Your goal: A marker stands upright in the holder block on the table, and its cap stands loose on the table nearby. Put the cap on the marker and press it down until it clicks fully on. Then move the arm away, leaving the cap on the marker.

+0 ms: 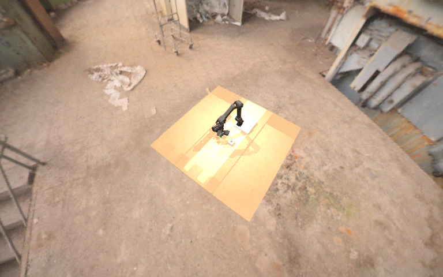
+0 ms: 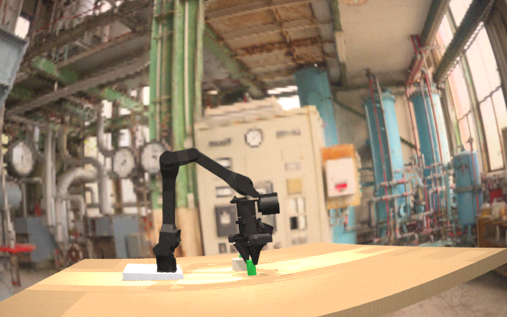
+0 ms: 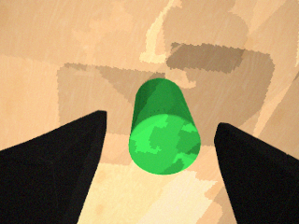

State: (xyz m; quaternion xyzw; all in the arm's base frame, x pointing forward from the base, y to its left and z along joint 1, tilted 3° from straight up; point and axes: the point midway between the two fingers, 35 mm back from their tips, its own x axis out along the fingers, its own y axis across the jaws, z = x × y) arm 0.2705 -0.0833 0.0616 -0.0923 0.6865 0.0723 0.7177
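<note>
The green cap is 1 cm below my gripper tip. Also, from my gripper tip: white marker: 15 cm to the left, 4 cm above; then holder block: 15 cm to the left, 2 cm below.
</note>
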